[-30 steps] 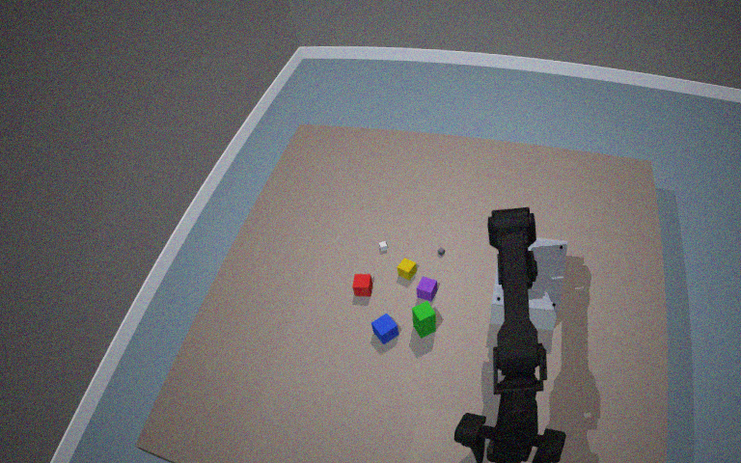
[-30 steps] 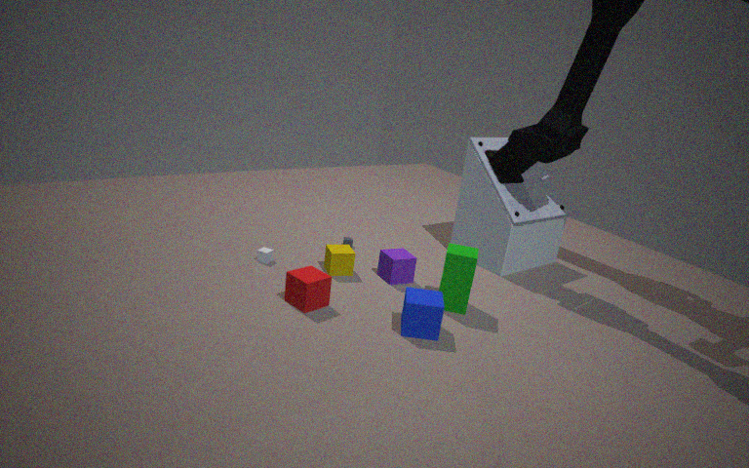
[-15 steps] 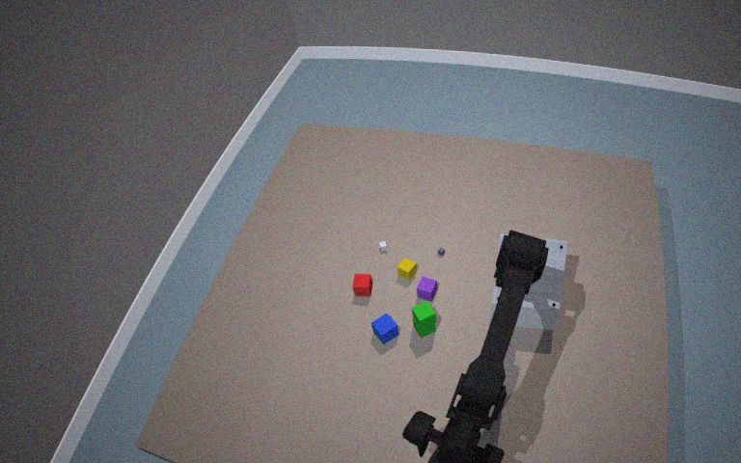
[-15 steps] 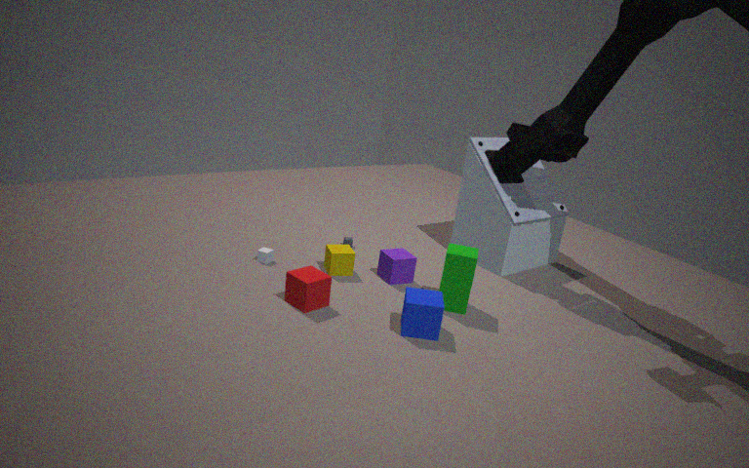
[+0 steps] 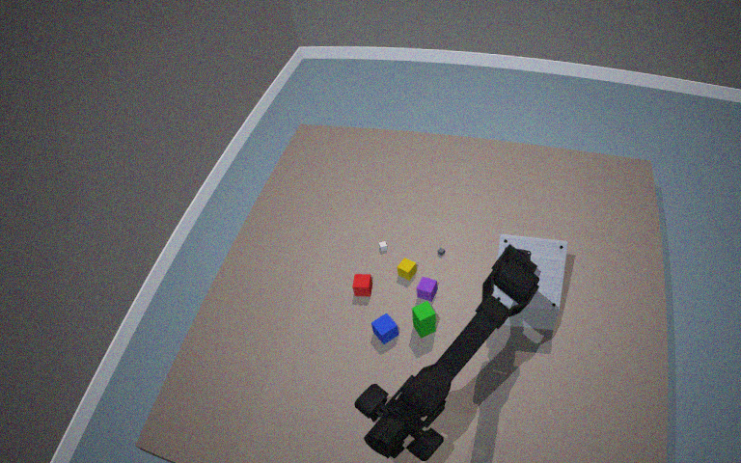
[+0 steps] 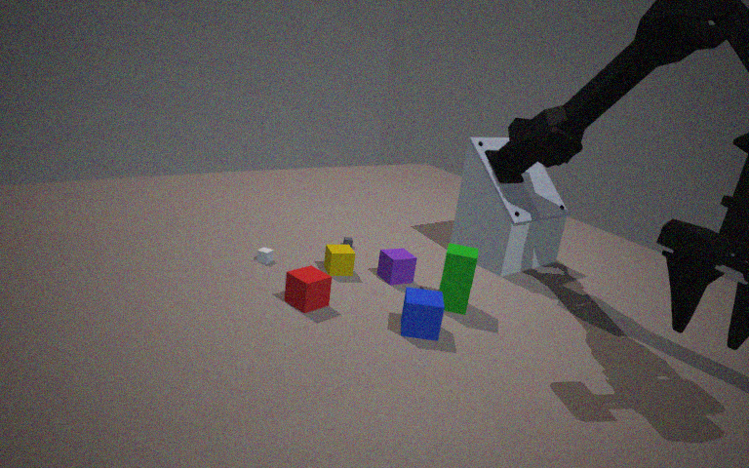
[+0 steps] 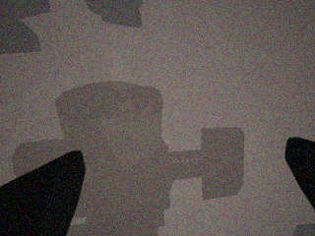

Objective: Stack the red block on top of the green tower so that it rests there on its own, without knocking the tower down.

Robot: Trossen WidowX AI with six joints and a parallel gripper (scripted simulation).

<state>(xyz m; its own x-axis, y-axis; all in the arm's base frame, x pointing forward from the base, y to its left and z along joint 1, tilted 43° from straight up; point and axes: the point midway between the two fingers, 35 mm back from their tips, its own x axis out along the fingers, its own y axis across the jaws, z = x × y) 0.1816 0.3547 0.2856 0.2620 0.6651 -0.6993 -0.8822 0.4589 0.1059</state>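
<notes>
My gripper tip is now 420 mm to the left of the red block, 200 mm short of it and 90 mm above it. Also, from my gripper tip: blue cube (300 mm to the right, 110 mm ahead, 90 mm below); then purple cube (440 mm to the right, 90 mm below, 30 mm ahead); then yellow block (500 mm to the right, 100 mm ahead, 90 mm below).
</notes>
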